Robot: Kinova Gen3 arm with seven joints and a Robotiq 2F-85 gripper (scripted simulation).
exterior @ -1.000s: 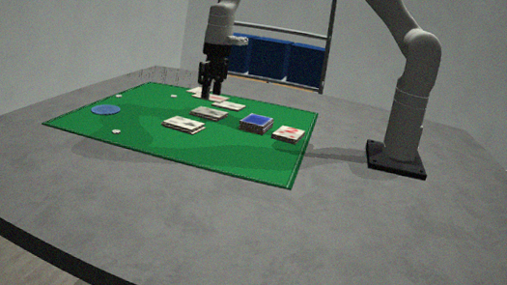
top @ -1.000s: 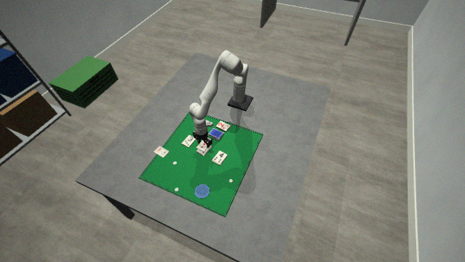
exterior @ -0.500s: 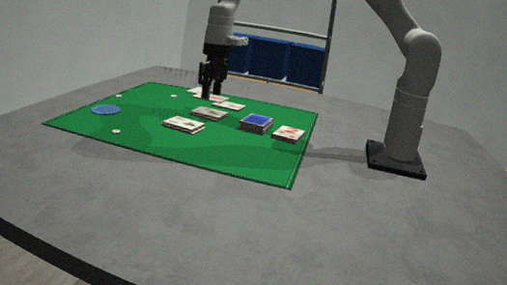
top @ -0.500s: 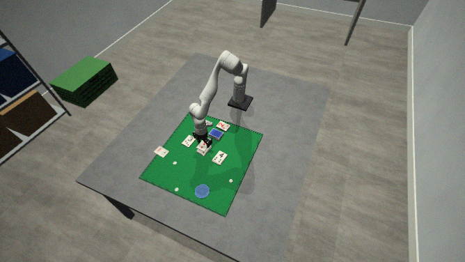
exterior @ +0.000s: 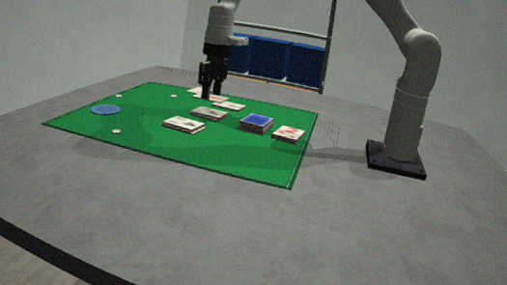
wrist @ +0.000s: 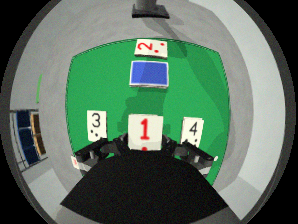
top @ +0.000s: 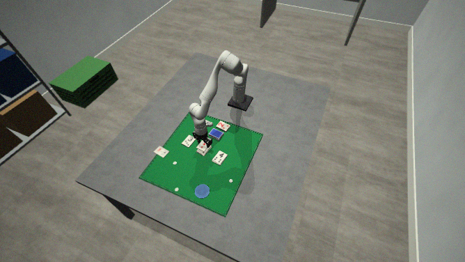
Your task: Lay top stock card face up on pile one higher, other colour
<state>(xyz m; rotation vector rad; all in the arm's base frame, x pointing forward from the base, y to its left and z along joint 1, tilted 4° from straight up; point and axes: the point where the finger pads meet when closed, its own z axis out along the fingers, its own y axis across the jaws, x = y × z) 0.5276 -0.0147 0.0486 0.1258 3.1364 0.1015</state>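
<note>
Right now the green mat is 80 mm below my hand, 30 mm ahead of it and 20 mm to the left of it.
</note>
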